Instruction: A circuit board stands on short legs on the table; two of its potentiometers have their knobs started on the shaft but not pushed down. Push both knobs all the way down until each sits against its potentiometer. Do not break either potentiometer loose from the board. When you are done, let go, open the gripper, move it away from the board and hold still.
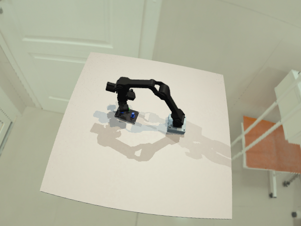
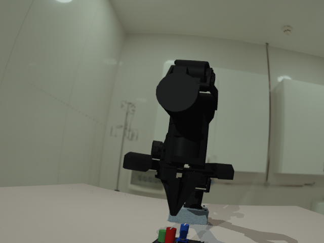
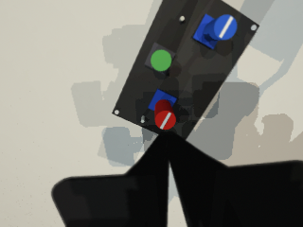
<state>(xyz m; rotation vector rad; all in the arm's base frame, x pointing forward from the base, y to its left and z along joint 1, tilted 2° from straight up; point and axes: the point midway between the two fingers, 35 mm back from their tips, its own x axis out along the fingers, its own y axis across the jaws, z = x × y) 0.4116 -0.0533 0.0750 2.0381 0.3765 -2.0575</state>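
Now: gripper tip 4 cm above the red knob. From my gripper tip the other things lie so: blue knob: 8 cm behind, 3 cm to the left, 5 cm below.
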